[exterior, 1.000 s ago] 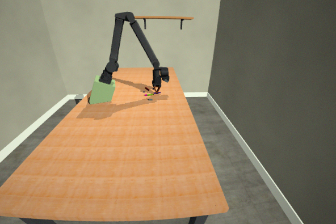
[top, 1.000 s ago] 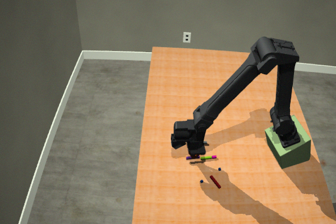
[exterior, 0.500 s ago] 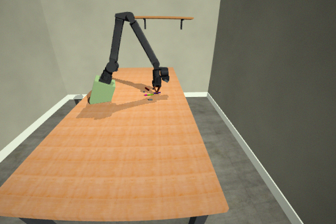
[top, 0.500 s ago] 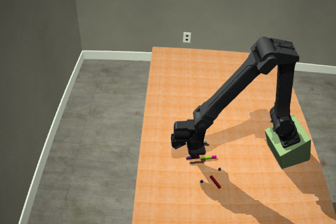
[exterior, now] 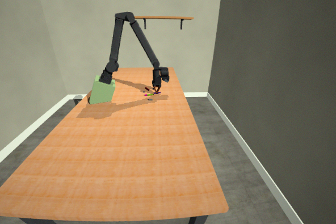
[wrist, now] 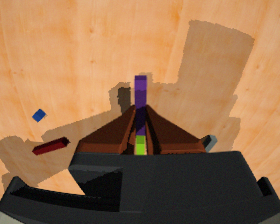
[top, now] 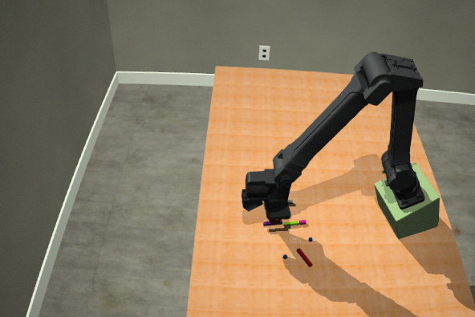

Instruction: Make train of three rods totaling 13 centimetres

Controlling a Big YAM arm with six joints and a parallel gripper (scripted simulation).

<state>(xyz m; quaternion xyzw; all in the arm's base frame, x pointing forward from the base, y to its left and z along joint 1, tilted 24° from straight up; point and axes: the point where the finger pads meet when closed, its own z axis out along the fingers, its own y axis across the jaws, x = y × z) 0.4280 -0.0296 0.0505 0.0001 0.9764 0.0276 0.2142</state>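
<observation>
The lime rod lies 60 mm behind my hand and 20 mm below it. Round my hand: magenta rod: 100 mm behind, 20 mm below; then grey rod: 90 mm to the right, 60 mm behind, 20 mm below; then purple rod: 10 mm below.
</observation>
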